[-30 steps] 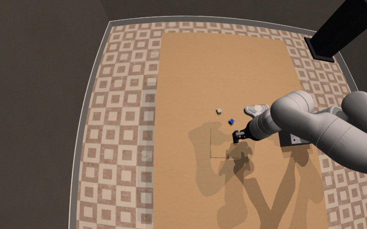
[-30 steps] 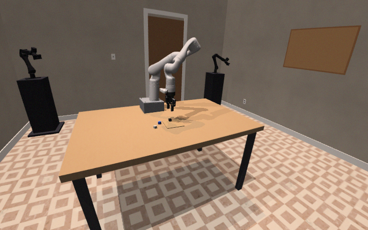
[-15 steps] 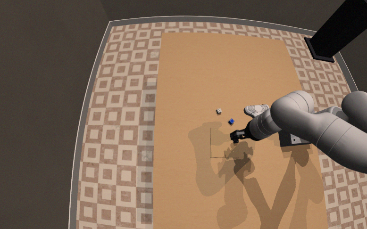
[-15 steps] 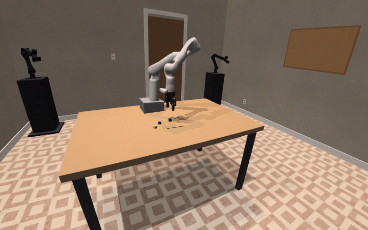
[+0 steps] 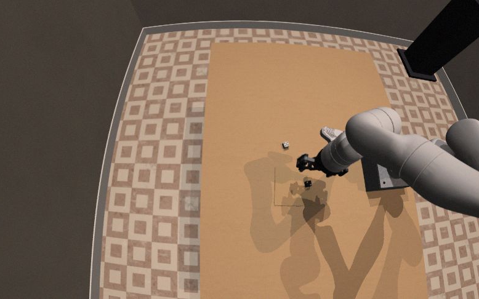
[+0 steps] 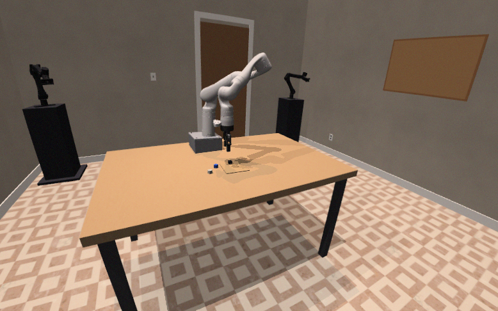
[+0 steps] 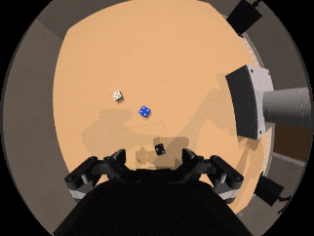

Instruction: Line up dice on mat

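Right now the blue die is 100 mm below my hand, 70 mm to the right of it and 10 mm ahead of it. Round my hand: mat: 110 mm below, 40 mm ahead, 30 mm to the left; then black die: 100 mm below, 20 mm to the left, 10 mm behind; then white die: 120 mm to the right, 100 mm below, 70 mm ahead.
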